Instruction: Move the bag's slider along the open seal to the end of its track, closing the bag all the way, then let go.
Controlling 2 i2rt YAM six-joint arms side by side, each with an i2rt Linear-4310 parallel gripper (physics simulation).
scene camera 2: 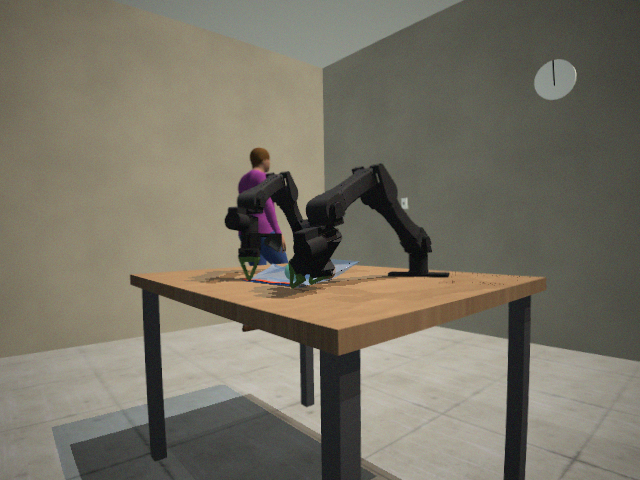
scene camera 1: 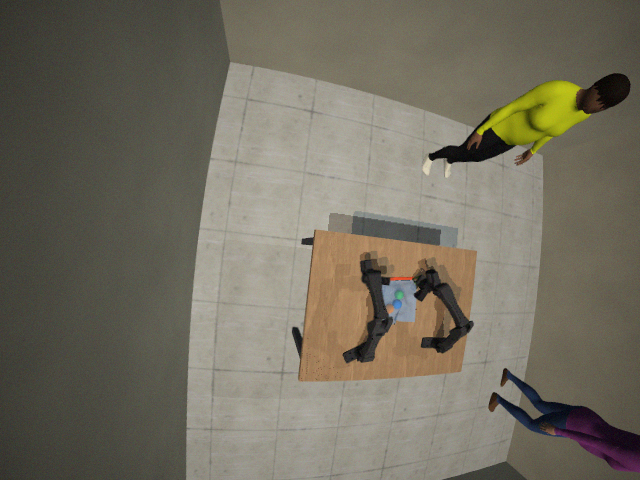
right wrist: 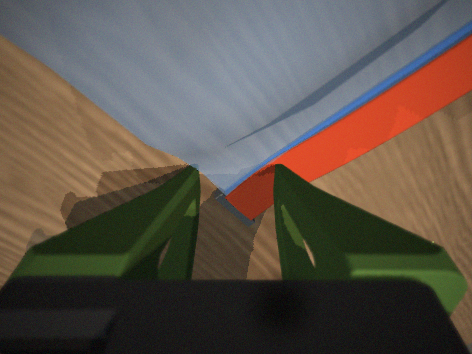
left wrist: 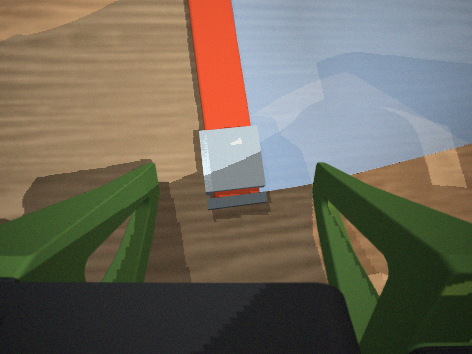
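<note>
The pale blue bag lies flat with an orange-red seal track along one edge. The grey slider sits near one end of the track; a thin red strip shows between it and the dark grey end stop. My left gripper is open, its fingers on both sides of the slider with gaps to each. My right gripper is shut on the bag's corner at the track's other end, fingers a little apart. In scene camera 1 the fingertips are mostly hidden.
Green, blue and orange round things show at the bag. Both black arms stand on the wooden table. One person stands beyond the table; another stands on the opposite side.
</note>
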